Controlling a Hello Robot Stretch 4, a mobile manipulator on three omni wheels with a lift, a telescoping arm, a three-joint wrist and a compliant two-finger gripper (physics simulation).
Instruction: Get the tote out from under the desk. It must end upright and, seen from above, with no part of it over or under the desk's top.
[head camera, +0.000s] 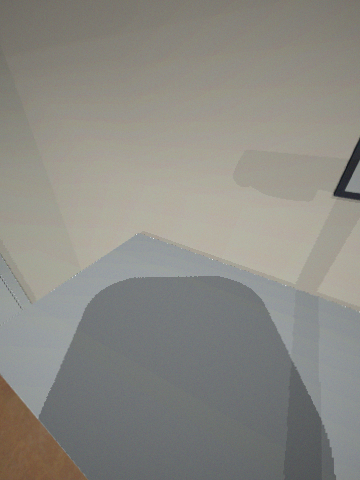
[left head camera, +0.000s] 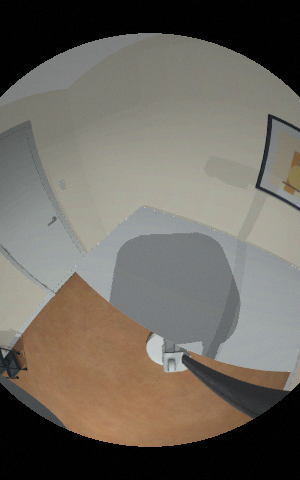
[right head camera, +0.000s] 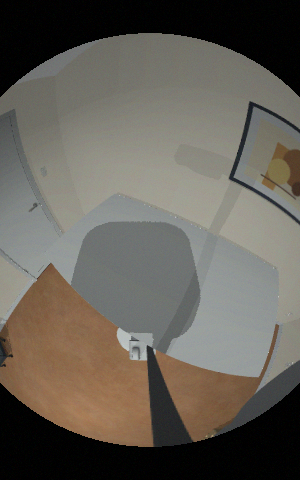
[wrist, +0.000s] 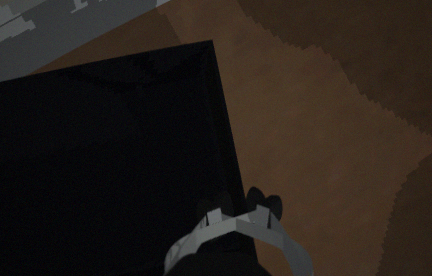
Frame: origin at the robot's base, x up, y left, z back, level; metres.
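Seen in the pictures: gripper, between the fingertips: (wrist: 239, 204).
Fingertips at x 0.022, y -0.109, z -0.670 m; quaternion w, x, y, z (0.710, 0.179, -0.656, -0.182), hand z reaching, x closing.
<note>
A point is followed by its place in that frame.
The desk's pale grey top (head camera: 150, 257) @(x 0.922, y 0.105, z -0.856 m) (left head camera: 265, 300) @(x 0.922, y -0.523, z -0.165 m) (right head camera: 240, 310) @(x 0.922, y -0.573, z -0.091 m) fills the lower middle of the head views, with a large dark shadow across it. The tote does not show in these head views. In the wrist view the black tote (wrist: 110, 125) @(x -0.025, y -0.115, z -0.822 m) fills the left, its open top toward the camera; it looks upright on the dim floor. My gripper (wrist: 239, 204) @(x 0.022, y -0.109, z -0.670 m) is closed on the tote's right wall, one finger inside and one outside, below the near corner. The inner fingertip is hard to make out against the black.
Brown floor (left head camera: 110, 380) @(x -0.028, y 0.605, z 0.496 m) (right head camera: 90, 370) @(x -0.028, y 0.552, z 0.552 m) (wrist: 310, 130) @(x -0.028, y -0.215, z -0.622 m) lies before the desk and beside the tote. Walls stand behind the desk. A door (left head camera: 25, 200) @(x 1.278, y 1.353, z -0.961 m) (right head camera: 15, 190) @(x 1.195, y 1.317, z -1.014 m) is at the left, a small dark cart (left head camera: 19, 367) at the lower left. A framed picture (right head camera: 241, 145) @(x 1.507, y -0.516, z -0.659 m) hangs at the right.
</note>
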